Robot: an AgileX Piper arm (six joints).
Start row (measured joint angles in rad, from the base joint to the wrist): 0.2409, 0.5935, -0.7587, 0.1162, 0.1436, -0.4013
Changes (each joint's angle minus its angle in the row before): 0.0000, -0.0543, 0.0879, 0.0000, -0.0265, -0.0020; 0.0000, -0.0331, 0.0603, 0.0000, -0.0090, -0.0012; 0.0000, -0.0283, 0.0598, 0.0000, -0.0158, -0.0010; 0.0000, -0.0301, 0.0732, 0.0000, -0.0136, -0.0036; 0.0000, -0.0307, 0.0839, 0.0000, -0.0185, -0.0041; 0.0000, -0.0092, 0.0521, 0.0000, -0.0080, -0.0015; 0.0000, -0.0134, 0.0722, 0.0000, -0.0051, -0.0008; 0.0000, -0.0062, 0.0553, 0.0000, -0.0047, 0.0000; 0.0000, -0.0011, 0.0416, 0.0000, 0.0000, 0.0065
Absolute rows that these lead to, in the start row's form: 0.2409, 0.5392, -0.6708, 0.1162, 0.1171, -0.4033; 0.2409, 0.5061, -0.6105, 0.1162, 0.1081, -0.4045; 0.2409, 0.4778, -0.5507, 0.1162, 0.0923, -0.4055; 0.2409, 0.4477, -0.4775, 0.1162, 0.0787, -0.4091; 0.2409, 0.4170, -0.3936, 0.1162, 0.0602, -0.4132; 0.2409, 0.4078, -0.3415, 0.1162, 0.0522, -0.4147; 0.2409, 0.3944, -0.2693, 0.1162, 0.0471, -0.4155; 0.2409, 0.3882, -0.2140, 0.1162, 0.0424, -0.4155; 0.2409, 0.3871, -0.1724, 0.1162, 0.0424, -0.4090
